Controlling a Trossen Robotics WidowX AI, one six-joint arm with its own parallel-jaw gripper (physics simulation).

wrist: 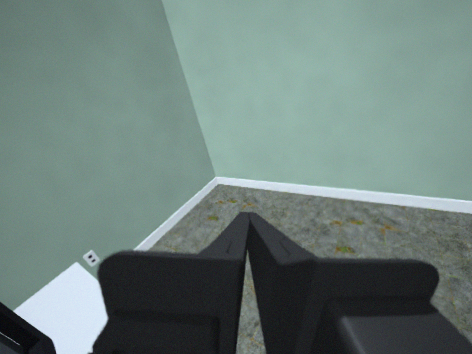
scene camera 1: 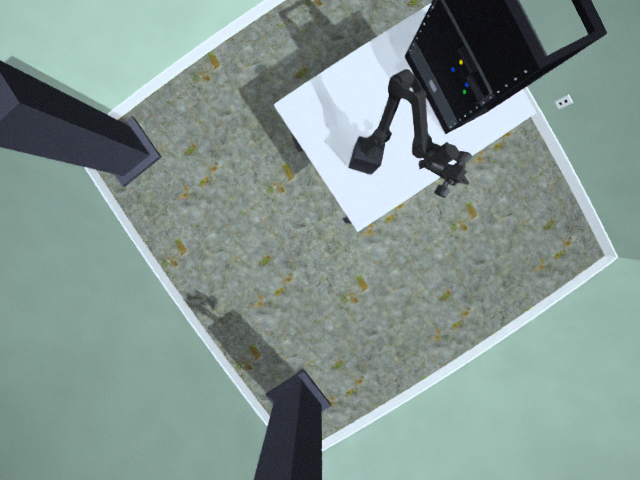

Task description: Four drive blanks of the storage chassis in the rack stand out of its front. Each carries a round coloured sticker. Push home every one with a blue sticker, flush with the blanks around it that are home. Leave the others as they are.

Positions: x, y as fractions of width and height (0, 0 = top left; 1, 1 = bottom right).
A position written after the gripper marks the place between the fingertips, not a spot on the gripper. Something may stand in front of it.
In view: the gripper (scene camera 1: 0.73, 0.38) and a black rack (scene camera 1: 0.80, 0.12).
The gripper is seen too in the wrist view (wrist: 0.52, 0.62).
